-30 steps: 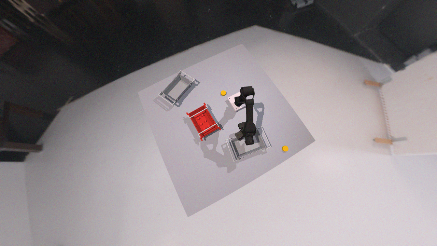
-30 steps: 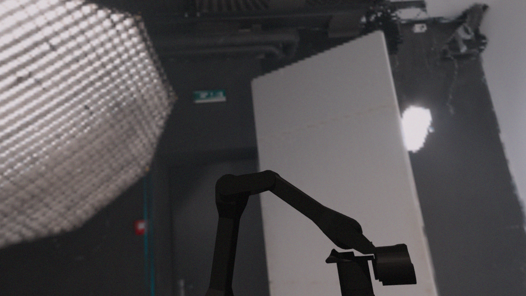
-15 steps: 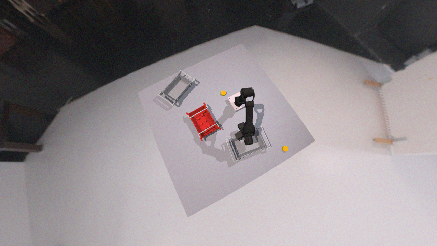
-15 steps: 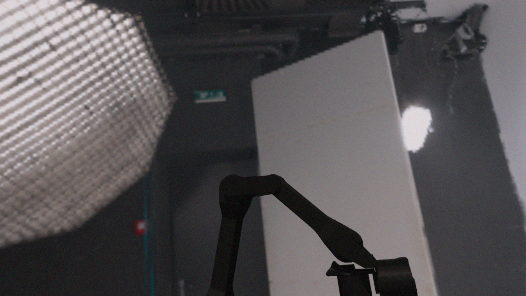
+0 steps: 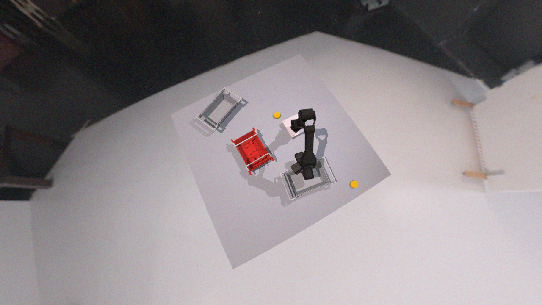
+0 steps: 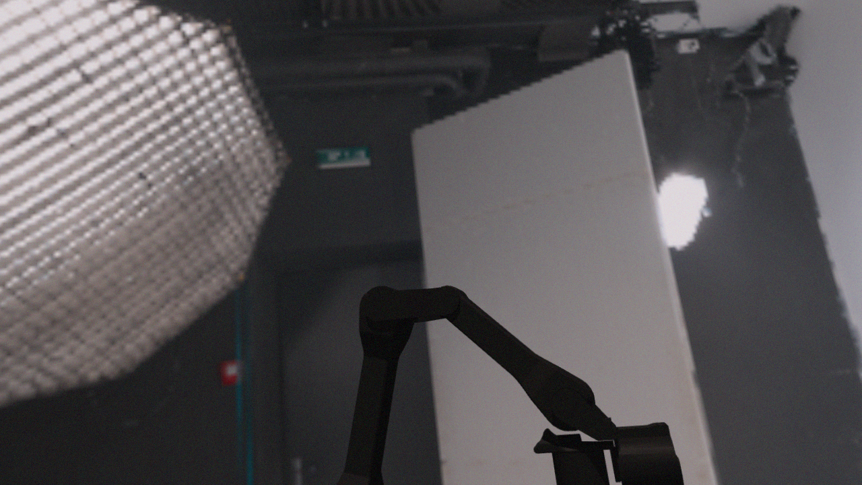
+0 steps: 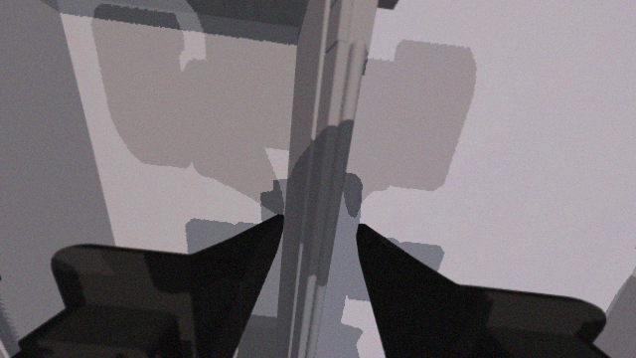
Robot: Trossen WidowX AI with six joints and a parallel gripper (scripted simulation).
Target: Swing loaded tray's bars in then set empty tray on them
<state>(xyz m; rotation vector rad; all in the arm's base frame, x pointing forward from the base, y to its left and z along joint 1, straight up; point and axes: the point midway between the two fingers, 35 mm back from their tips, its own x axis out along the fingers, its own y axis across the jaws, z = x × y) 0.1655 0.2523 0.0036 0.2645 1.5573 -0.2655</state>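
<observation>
The grey tray is 80 mm to the left of my gripper tip, 30 mm ahead of it and 30 mm above it.
</observation>
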